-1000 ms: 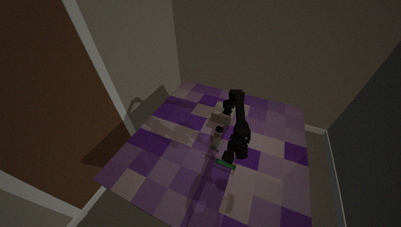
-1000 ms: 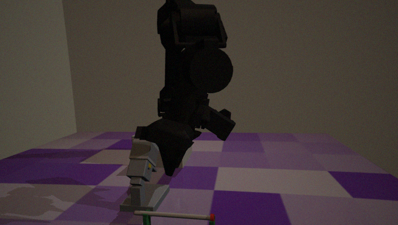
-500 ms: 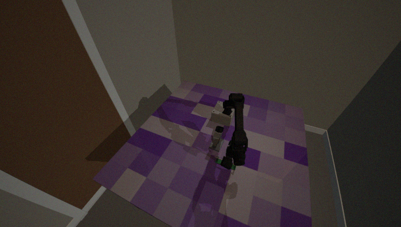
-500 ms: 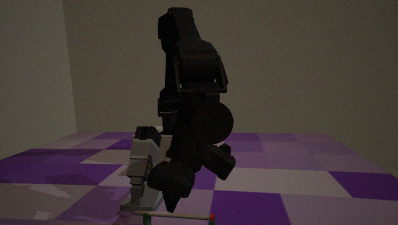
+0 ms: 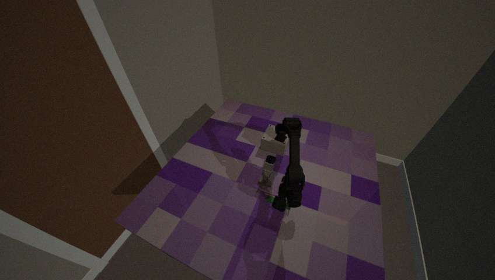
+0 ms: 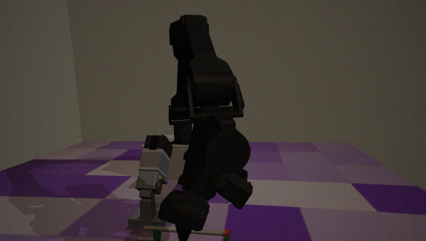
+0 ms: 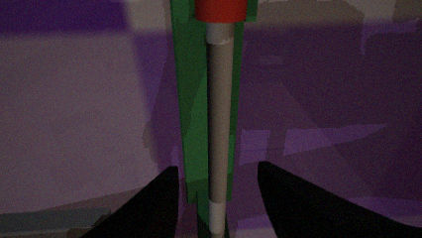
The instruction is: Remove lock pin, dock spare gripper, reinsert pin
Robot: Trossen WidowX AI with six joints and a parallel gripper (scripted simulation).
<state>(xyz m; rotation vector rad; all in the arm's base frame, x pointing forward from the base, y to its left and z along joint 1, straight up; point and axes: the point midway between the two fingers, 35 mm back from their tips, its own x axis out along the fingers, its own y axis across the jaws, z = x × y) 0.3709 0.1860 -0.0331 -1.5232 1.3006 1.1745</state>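
Now: the green rack 10 mm to the left of my gripper tip and 10 mm below it. Round my gripper tip: grey mount 100 mm behind, 120 mm to the right, 20 mm above; spare gripper 120 mm behind, 120 mm to the right, 80 mm above.
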